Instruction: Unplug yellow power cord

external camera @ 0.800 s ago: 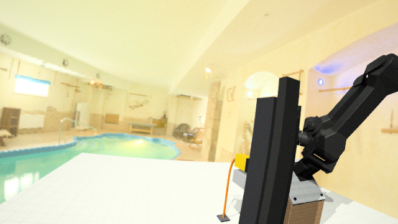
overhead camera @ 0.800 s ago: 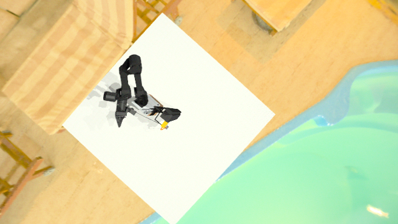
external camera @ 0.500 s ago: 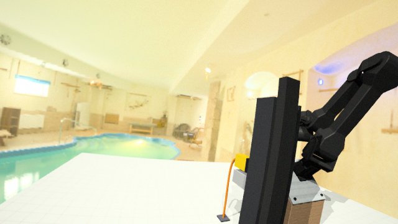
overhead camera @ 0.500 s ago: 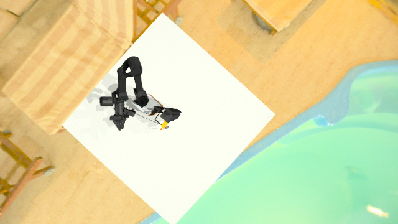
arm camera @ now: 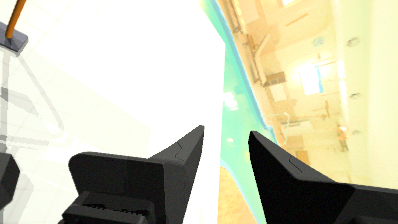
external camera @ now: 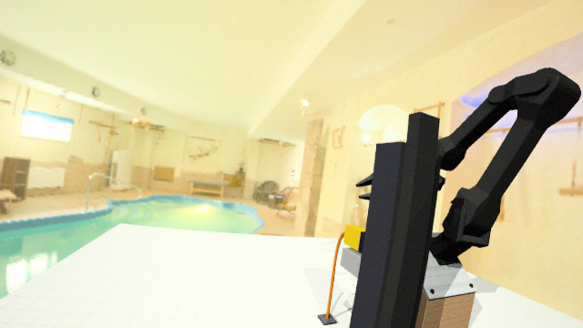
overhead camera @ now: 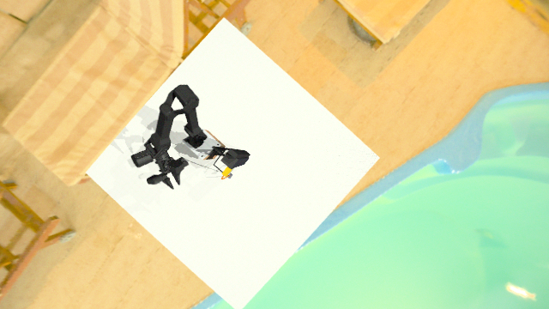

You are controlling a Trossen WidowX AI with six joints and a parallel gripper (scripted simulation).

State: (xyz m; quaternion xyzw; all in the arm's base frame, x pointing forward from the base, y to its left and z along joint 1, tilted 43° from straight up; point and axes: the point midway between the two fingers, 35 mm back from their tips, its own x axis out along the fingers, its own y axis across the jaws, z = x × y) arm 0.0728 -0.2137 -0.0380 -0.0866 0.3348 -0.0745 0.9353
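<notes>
Now: the yellow plug 21 cm to the left of my gripper tip, 13 cm ahead of it and 6 cm below it. The rest, counted from my gripper tip: anchor 26 cm below, 14 cm to the left, 13 cm ahead.
</notes>
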